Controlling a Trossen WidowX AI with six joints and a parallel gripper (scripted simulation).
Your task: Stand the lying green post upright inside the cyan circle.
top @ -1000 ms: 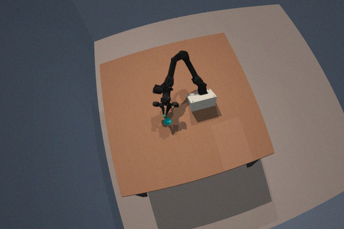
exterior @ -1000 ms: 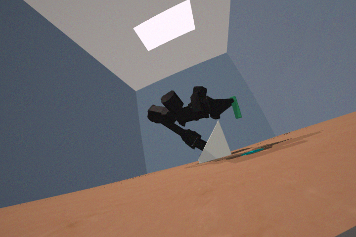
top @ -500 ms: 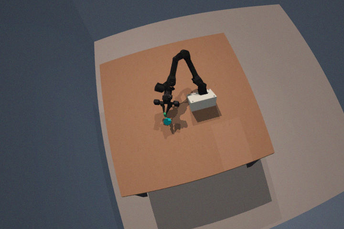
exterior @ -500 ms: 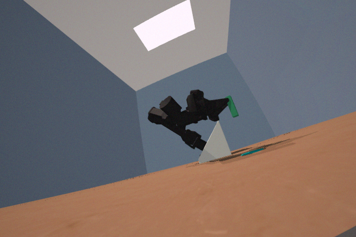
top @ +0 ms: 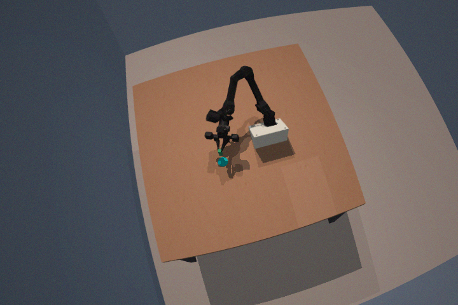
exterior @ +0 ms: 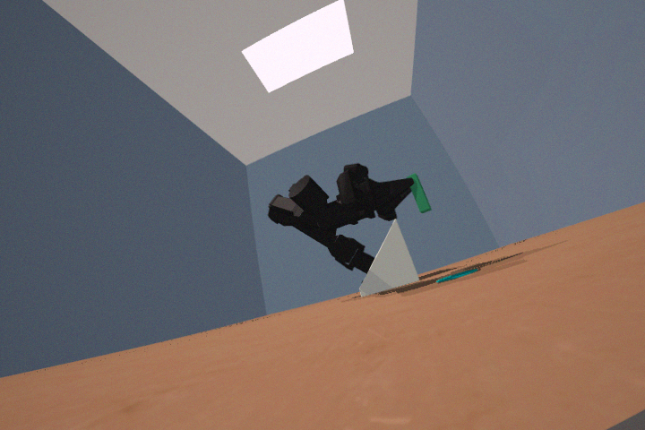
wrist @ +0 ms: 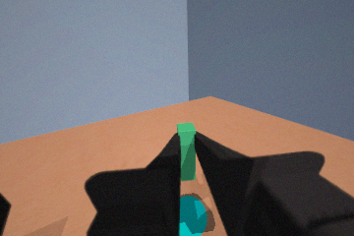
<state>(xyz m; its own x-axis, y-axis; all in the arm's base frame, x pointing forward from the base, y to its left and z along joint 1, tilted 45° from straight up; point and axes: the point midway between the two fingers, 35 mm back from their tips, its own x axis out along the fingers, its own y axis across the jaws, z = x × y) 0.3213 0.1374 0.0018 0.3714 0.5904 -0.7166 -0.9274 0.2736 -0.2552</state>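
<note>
My gripper tip is 16 cm above the cyan circle. From my gripper tip the other things lie so: green post 2 cm below.
</note>
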